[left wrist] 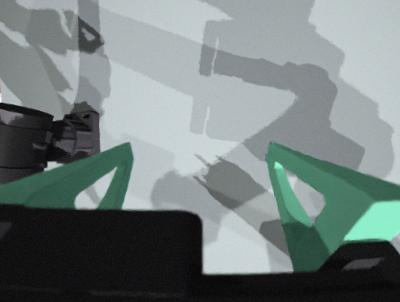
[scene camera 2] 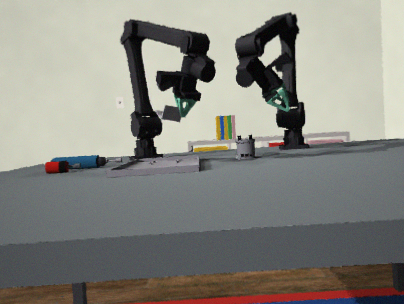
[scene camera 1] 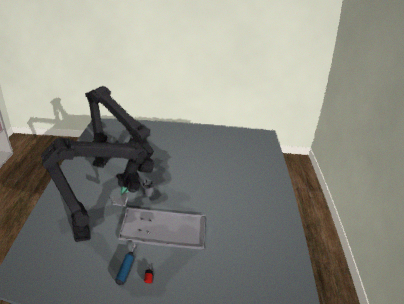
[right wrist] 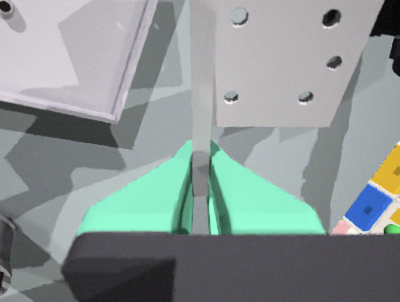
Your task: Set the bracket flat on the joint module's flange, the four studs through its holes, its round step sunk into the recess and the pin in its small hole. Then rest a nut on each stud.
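Pixels of known places: left gripper, between the fingertips: (left wrist: 199,150) (scene camera 2: 288,106); right gripper, between the fingertips: (scene camera 2: 182,116) (scene camera 1: 121,195) (right wrist: 200,151); left arm's base, origin of its link: (left wrist: 84,142) (scene camera 2: 294,148) (scene camera 1: 101,161); right arm's base, origin of its link: (scene camera 1: 81,232).
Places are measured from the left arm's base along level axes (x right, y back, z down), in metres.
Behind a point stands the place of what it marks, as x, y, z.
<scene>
The grey joint module (scene camera 1: 148,188) {0.201, -0.428, -0.057} (scene camera 2: 245,149) {0.175, -0.445, -0.030} stands upright on the table, with dark studs on its top. My right gripper (scene camera 2: 185,115) {0.391, -0.359, -0.151} (right wrist: 200,151) {0.391, -0.359, -0.151} is shut on the light-grey bracket (scene camera 1: 119,200) {0.431, -0.365, -0.152} (scene camera 2: 171,113) {0.421, -0.392, -0.163} (right wrist: 280,60) {0.444, -0.358, -0.161}. It grips an upright flange, and the holed plate hangs tilted in the air beside the fingers, apart from the module and to its left in scene camera 2. Small dark nuts (scene camera 1: 145,219) {0.383, -0.473, -0.004} (right wrist: 6,7) {0.389, -0.457, -0.009} lie in the tray (scene camera 1: 205,232) {0.387, -0.785, -0.016} (scene camera 2: 155,171) {0.368, -0.783, -0.007} (right wrist: 131,65) {0.397, -0.365, -0.014}. My left gripper (scene camera 2: 287,108) {0.030, -0.309, -0.161} (left wrist: 199,150) {0.030, -0.309, -0.161} is open and empty, high above the table, right of the module in scene camera 2.
A blue-handled tool (scene camera 1: 125,268) {0.731, -0.502, -0.038} (scene camera 2: 80,161) {0.701, -0.511, -0.025} and a shorter red-handled tool (scene camera 1: 149,276) {0.731, -0.616, -0.033} (scene camera 2: 56,167) {0.718, -0.624, -0.017} lie beside the tray. A low shelf with coloured items stands behind the table. Arm shadows cross the table in the left wrist view.
</scene>
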